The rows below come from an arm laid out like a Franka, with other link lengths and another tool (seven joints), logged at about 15 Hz.
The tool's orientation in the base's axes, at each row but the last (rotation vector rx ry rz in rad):
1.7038 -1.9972 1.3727
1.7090 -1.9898 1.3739
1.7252 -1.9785 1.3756
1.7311 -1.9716 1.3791
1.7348 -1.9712 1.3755
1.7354 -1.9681 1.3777
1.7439 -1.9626 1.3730
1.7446 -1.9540 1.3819
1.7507 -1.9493 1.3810
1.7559 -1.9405 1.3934
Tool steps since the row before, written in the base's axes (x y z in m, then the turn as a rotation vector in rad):
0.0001 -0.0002 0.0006 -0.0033 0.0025 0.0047
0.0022 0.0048 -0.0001 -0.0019 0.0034 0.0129
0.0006 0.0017 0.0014 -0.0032 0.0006 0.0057
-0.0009 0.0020 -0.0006 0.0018 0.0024 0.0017
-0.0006 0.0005 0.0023 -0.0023 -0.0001 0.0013
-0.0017 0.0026 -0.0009 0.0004 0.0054 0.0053
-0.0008 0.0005 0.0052 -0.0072 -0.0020 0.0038
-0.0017 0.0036 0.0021 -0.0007 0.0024 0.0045
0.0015 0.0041 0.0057 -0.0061 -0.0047 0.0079
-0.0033 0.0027 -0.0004 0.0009 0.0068 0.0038
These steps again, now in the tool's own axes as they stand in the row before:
0.0005 -0.0004 -0.0001 0.0024 0.0002 -0.0058
-0.0041 -0.0022 -0.0025 0.0067 -0.0053 -0.0104
-0.0004 -0.0014 -0.0017 0.0043 -0.0002 -0.0049
-0.0015 0.0009 -0.0015 -0.0011 -0.0027 -0.0019
0.0013 -0.0007 -0.0019 0.0016 0.0013 -0.0016
-0.0019 0.0016 -0.0021 -0.0004 -0.0036 -0.0066
0.0033 -0.0020 -0.0036 0.0060 0.0045 -0.0037
-0.0006 0.0000 -0.0045 0.0015 -0.0020 -0.0045
0.0005 -0.0047 -0.0054 0.0103 0.0018 -0.0036
-0.0012 0.0027 -0.0032 -0.0024 -0.0036 -0.0065

